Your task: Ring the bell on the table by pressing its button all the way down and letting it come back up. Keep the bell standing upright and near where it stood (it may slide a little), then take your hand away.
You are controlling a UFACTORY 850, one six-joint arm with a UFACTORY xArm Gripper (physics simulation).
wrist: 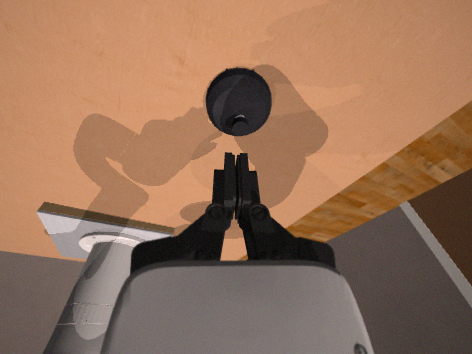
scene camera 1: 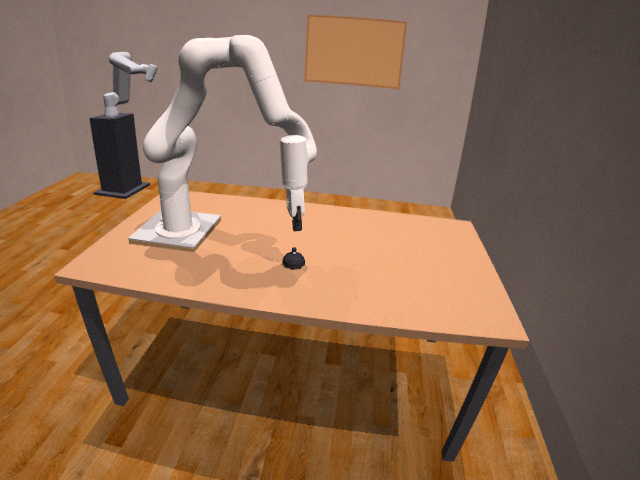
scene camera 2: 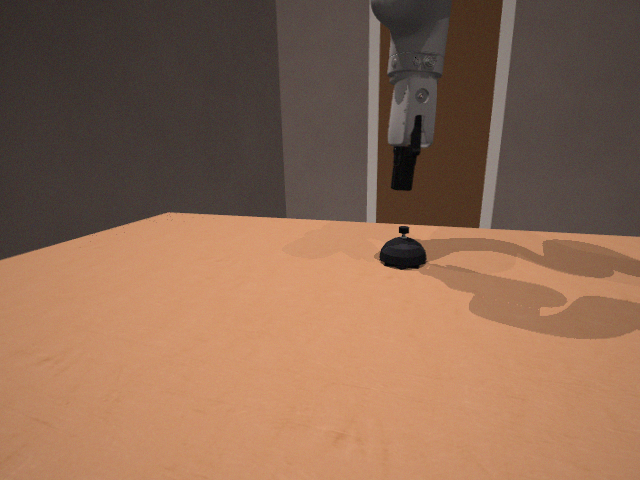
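The black dome bell (scene camera 1: 293,260) (scene camera 2: 402,253) (wrist: 235,95) stands upright on the table (scene camera 1: 413,279) (scene camera 2: 258,361) (wrist: 125,50). Its button (scene camera 1: 294,250) (scene camera 2: 403,229) (wrist: 240,125) is up, with a bit of the light stem showing beneath it. My gripper (scene camera 1: 297,228) (scene camera 2: 401,188) (wrist: 234,165) is shut and empty. It points down and hangs above the bell, with a clear gap between the fingertips and the button in both scene views. In the wrist view the fingertips show apart from the bell, below it in the picture.
The arm's base plate (scene camera 1: 204,232) (wrist: 65,232) is at the table's left rear in the first scene view. A second small arm stands on a dark pedestal (scene camera 1: 117,155) on the floor behind the table. A dark wall (scene camera 1: 558,206) rises at the right.
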